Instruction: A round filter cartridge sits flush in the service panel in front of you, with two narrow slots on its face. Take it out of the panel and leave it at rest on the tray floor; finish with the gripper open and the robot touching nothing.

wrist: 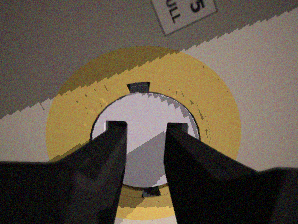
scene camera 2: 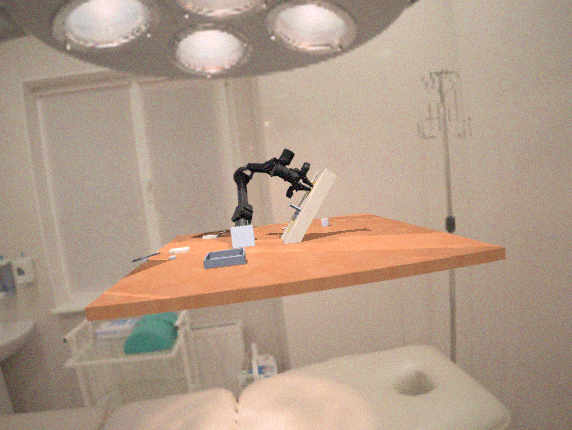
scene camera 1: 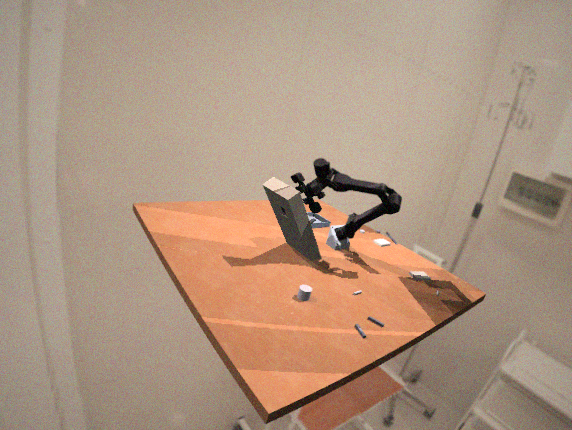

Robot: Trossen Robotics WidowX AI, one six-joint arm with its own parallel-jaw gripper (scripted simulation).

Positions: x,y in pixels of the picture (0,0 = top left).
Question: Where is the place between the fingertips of my gripper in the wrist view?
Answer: At 145,133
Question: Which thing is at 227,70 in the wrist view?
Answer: A service panel.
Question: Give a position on a round filter cartridge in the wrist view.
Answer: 147,114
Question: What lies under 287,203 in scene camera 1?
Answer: A service panel.
